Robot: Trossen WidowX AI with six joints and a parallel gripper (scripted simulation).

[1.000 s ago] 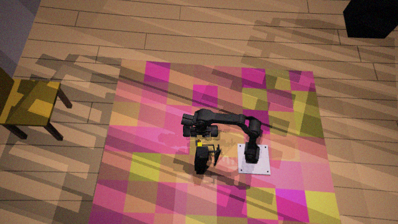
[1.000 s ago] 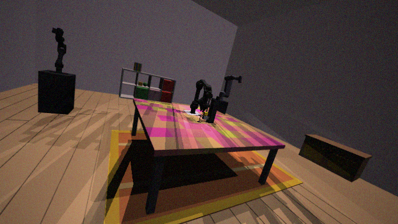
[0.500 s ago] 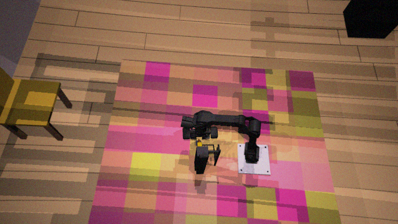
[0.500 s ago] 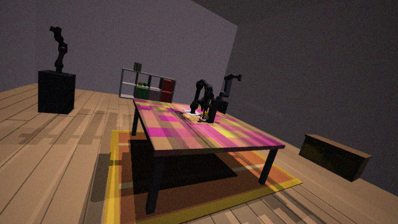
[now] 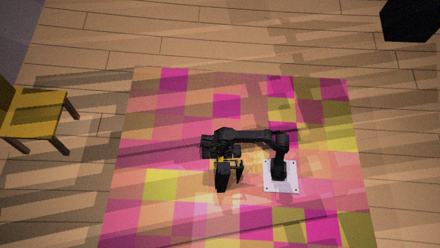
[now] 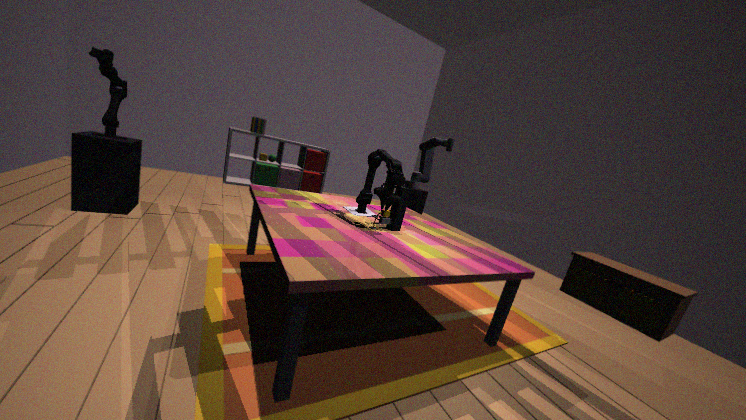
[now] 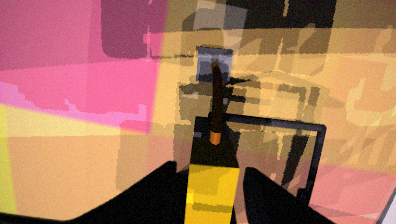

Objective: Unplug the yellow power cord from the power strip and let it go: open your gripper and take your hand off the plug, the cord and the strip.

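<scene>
Right now the yellow plug is 40 mm to the left of my gripper tip, 10 mm below it and 10 mm behind it.
</scene>
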